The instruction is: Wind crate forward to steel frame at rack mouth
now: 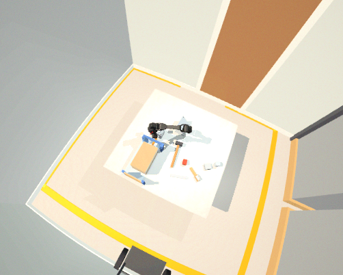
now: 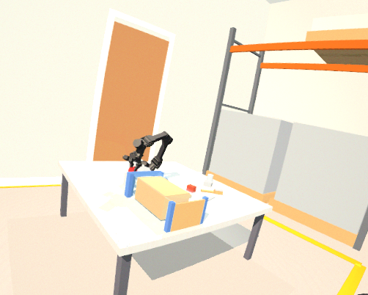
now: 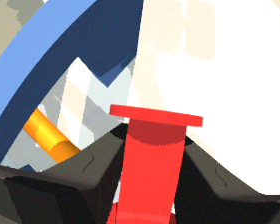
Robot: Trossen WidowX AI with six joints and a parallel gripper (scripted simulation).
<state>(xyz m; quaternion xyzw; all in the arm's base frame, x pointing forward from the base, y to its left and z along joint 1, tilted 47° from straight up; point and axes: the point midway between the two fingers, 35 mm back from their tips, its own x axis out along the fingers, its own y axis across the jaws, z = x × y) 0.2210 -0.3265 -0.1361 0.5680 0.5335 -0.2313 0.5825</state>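
The winch handle lies 40 mm behind my gripper tip, 40 mm to the left of it and 30 mm below it. The rest, counted from my gripper tip: winch: 100 mm behind, 70 mm to the left, 100 mm below; red grip: 10 mm behind, 10 mm to the left; cubby: 320 mm ahead, 40 mm to the left, 60 mm below.
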